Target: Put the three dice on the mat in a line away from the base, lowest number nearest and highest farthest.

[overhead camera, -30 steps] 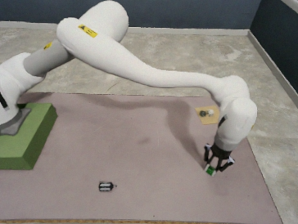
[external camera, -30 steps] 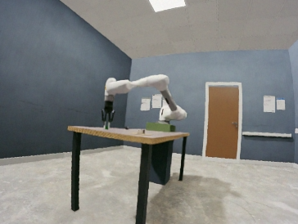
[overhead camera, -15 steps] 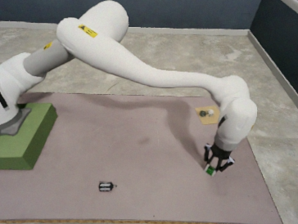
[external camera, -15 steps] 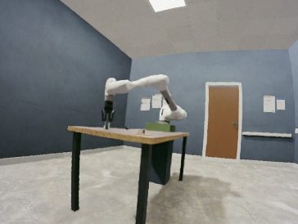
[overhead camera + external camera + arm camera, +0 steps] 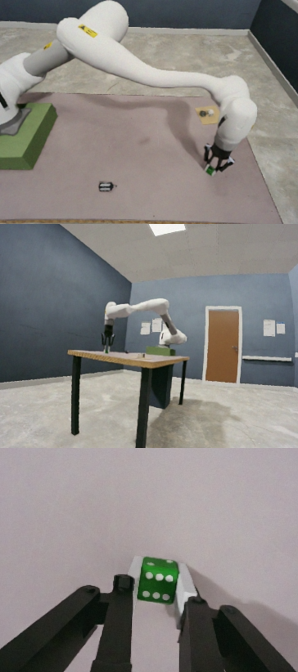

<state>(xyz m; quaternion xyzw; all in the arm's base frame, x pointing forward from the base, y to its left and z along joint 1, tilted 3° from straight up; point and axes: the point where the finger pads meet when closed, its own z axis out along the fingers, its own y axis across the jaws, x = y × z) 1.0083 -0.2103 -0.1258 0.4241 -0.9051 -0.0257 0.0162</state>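
Right now the white die is 80 mm ahead of my hand, 380 mm to the left of it and 10 mm below it. Also, from my hand: mat 80 mm ahead, 380 mm to the left, 30 mm below; then black die 30 mm ahead, 370 mm to the left, 10 mm below; then green die 20 mm below.
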